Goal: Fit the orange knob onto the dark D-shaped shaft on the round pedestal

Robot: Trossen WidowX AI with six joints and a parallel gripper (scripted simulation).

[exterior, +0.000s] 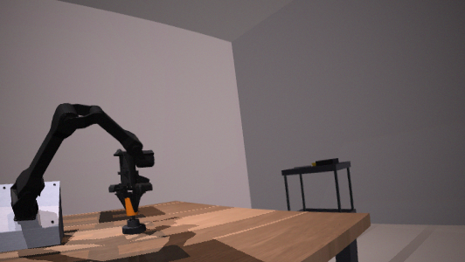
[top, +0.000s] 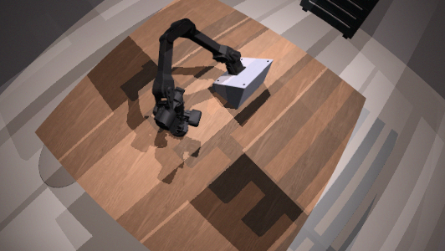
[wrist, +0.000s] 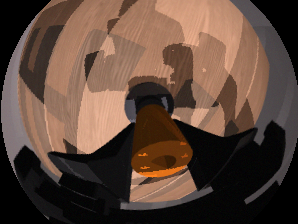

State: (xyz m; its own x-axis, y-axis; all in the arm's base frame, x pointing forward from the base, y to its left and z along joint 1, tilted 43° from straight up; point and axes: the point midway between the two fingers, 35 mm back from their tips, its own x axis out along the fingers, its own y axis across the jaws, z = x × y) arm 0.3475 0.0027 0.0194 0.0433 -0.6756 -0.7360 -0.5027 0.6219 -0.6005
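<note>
My gripper tip is 20 mm below the orange knob. Also, from my gripper tip: round pedestal 40 mm below.
</note>
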